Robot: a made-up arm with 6 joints.
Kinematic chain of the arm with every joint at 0, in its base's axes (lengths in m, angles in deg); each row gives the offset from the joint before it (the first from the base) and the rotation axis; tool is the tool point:
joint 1: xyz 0 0 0.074 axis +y
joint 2: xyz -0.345 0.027 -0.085 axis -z
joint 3: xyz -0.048 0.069 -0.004 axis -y
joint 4: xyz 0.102 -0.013 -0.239 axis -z
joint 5: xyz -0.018 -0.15 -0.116 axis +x
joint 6: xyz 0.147 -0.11 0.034 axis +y
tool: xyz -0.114 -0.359 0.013
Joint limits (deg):
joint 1: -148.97..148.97
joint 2: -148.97..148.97
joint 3: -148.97..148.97
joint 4: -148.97..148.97
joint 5: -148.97..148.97
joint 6: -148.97..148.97
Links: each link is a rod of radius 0.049 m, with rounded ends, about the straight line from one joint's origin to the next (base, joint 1, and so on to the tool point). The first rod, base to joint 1, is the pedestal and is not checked.
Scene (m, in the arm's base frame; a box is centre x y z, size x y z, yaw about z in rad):
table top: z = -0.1
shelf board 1: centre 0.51 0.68 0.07 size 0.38 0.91 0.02 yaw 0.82
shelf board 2: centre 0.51 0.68 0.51 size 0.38 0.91 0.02 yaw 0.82
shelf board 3: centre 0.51 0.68 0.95 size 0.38 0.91 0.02 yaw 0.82
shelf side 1: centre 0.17 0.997 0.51 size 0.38 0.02 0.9 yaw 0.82
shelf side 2: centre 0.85 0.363 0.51 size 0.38 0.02 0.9 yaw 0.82
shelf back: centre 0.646 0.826 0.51 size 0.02 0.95 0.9 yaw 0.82
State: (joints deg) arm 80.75 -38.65 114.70 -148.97 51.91 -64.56
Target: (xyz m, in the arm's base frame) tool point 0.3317 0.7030 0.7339
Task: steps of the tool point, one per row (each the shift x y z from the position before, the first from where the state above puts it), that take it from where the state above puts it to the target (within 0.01 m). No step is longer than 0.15 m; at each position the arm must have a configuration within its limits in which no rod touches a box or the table.
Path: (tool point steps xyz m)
1: -0.0353 -0.0293 0.0081
2: -0.0381 -0.0395 0.0055
3: -0.0423 -0.0480 0.0019
4: -0.0473 -0.0547 -0.0037
5: -0.0523 -0.0592 -0.0118
6: -0.0061 0.0456 0.1290
7: -0.0162 0.0163 0.1370
8: -0.0236 -0.0159 0.1375
9: 0.0690 0.0986 -0.0182
10: 0.0501 0.0661 -0.0013
11: 0.0578 0.0248 0.0196

